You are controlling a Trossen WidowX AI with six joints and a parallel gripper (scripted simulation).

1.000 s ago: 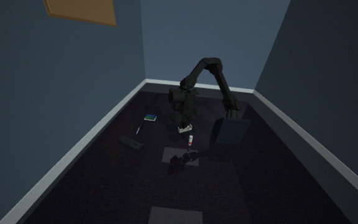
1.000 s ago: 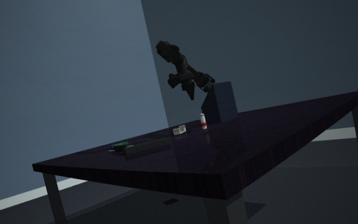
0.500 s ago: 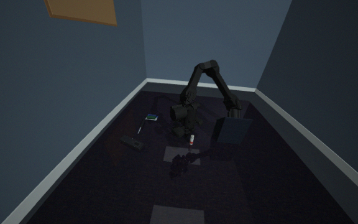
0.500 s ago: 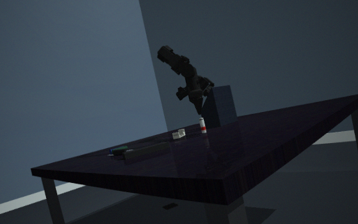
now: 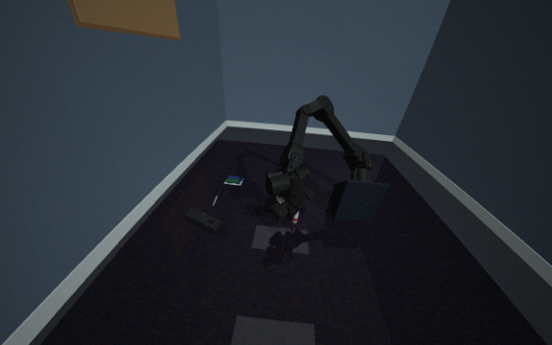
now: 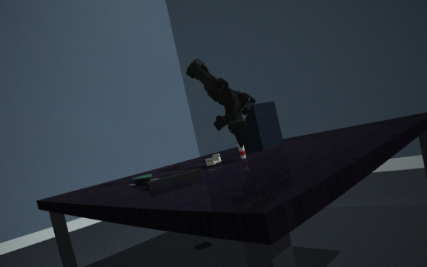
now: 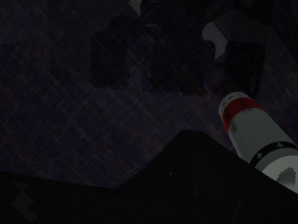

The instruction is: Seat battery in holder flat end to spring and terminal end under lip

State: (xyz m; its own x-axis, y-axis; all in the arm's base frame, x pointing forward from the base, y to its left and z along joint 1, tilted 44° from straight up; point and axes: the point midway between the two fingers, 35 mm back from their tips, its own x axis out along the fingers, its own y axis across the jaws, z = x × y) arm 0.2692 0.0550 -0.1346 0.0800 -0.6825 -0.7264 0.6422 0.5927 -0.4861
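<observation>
Now: the battery 2 cm behind my gripper tip, 2 cm to the right of it and 1 cm below it. From my gripper tip the other things lie so: dark remote-like bar: 34 cm ahead, 6 cm to the left, 3 cm below; then pen: 35 cm ahead, 9 cm to the right, 3 cm below; then white card: 32 cm ahead, 22 cm to the right, 3 cm below.
</observation>
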